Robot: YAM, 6 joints.
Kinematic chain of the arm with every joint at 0, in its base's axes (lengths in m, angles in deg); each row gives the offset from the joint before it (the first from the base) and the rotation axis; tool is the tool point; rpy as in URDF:
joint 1: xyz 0 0 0.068 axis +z
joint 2: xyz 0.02 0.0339 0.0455 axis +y
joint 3: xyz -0.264 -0.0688 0 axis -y
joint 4: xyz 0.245 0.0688 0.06 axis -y
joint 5: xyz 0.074 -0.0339 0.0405 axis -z
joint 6: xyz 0.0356 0 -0.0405 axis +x
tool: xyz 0 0 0 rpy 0 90 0
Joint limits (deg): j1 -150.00..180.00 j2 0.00..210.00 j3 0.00..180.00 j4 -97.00..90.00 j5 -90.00..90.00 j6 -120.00..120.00
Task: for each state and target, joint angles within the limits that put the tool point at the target. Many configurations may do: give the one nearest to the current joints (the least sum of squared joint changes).
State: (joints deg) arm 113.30 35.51 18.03 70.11 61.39 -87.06
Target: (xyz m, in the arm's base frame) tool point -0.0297 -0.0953 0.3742
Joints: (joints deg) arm 56.75 0.00 29.04 83.50 50.36 -87.06
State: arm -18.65 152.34 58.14 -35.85 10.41 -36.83
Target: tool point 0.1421 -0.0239 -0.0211
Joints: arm -7.60 139.28 39.66 -50.01 7.89 -36.83
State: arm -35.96 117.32 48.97 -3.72 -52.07 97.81
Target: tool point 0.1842 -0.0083 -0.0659
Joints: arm -11.31 142.14 35.81 -4.98 -51.84 97.81
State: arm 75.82 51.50 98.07 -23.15 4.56 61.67
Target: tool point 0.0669 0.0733 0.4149
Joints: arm 52.24 36.32 65.07 -42.28 12.99 61.67
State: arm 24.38 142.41 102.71 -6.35 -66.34 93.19
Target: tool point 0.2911 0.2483 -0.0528
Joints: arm 35.53 148.85 76.43 -14.91 -67.69 93.19
